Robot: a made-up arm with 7 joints.
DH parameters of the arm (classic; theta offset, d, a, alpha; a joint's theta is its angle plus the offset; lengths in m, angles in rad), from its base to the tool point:
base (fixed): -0.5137 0 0.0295 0
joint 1: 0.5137 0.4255 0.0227 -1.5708
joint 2: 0 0.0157 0.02 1.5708
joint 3: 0 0.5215 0.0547 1.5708
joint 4: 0 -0.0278 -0.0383 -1.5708
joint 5: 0 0.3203 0.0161 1.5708
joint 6: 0 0.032 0.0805 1.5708
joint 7: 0.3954 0 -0.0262 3.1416
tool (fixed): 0.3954 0.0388 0 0
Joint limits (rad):
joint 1: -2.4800..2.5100
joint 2: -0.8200..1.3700
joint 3: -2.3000..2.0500
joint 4: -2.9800..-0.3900
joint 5: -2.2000..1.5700
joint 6: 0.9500..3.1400
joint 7: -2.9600..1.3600
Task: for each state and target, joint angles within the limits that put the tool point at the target. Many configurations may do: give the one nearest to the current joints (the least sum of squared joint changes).
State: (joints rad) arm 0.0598 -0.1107 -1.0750 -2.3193 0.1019 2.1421 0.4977
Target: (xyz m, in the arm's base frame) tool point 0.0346 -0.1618 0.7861
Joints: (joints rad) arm -0.1337 -0.7824 -0.6373 -2.6917 0.0521 2.2672 0.4614
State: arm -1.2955 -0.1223 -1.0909 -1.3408 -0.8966 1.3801 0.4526
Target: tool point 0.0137 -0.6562 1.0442
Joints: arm -1.2444 0.4674 -0.9039 -0.8705 -0.9064 1.3871 0.5201
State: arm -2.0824 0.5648 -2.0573 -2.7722 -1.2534 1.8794 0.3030
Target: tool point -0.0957 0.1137 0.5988
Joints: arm -2.3890 0.1748 -2.1750 -2.9143 -1.2400 1.6684 0.3785
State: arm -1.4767 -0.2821 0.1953 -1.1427 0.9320 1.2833 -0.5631
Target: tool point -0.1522 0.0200 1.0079
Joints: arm -1.6615 -0.8200 -0.4743 -1.8538 0.9496 1.3440 -0.6150
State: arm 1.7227 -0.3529 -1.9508 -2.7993 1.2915 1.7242 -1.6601
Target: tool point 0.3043 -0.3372 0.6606
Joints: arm 1.4825 -0.3919 -2.1089 -2.0677 1.1649 1.7825 -1.6622
